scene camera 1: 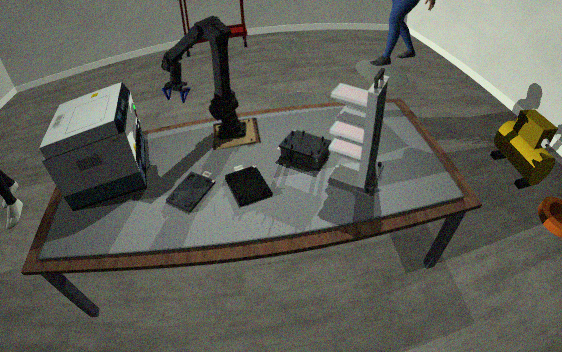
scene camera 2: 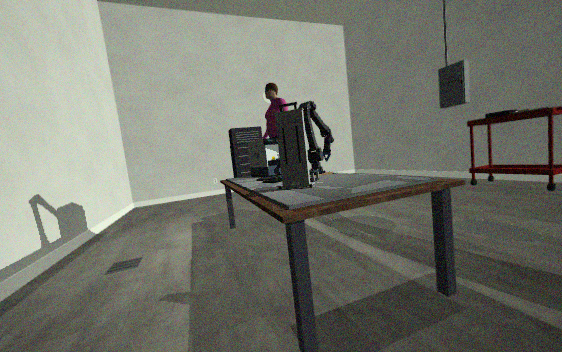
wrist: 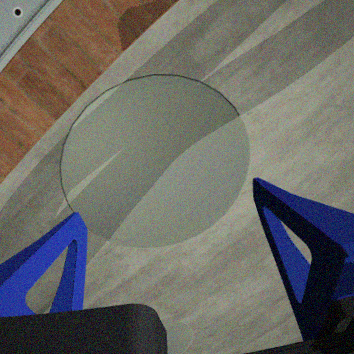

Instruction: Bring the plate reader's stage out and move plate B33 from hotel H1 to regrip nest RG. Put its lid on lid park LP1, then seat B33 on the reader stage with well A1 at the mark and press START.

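Places are measured from the arm's base along level axes (x down, y right, z back), in centimetres.
Pixels of known places: gripper, fingertip midpoint: (scene camera 1: 176, 101) (scene camera 2: 326, 160) (wrist: 165, 204); arm's base, link origin: (scene camera 1: 232, 131).
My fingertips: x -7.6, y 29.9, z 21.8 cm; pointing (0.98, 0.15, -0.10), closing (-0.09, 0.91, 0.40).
For each thing: its top centre in the pictures, then the offset to it from my fingertips.
- plate reader, top centre: (scene camera 1: 84, 110) (scene camera 2: 271, 139) dx -25.1, dy +26.3, dz -41.5 cm
- dark block with upright pins, top centre: (scene camera 1: 305, 139) (scene camera 2: 306, 168) dx +0.5, dy -59.0, dz -40.6 cm
My gripper (scene camera 1: 176, 95) (wrist: 165, 204) is open and empty, high beyond the table's back edge, between the plate reader and the arm's base. The plate reader (scene camera 1: 90, 162) (scene camera 2: 245, 152) stands at the table's left end in scene view 1; its front is seen edge-on, so I cannot tell how its stage stands. The hotel tower (scene camera 1: 374, 137) (scene camera 2: 294, 150) stands at the right, with pale pink-topped plates on its shelves, an upper one (scene camera 1: 352, 94) and lower ones (scene camera 1: 348, 131) (scene camera 1: 346, 148). Plate B33 cannot be told apart. A dark block with upright pins (scene camera 1: 303, 150) stands left of the hotel.
Two flat dark pads (scene camera 1: 191, 191) (scene camera 1: 248, 186) with small white tags lie mid-table; their labels are unreadable. The wooden table rim (scene camera 1: 250, 250) (scene camera 2: 375, 202) (wrist: 50, 80) runs around the grey board. A person (scene camera 1: 396, 30) stands beyond the table. A red cart (scene camera 2: 515, 170) stands near the wall.
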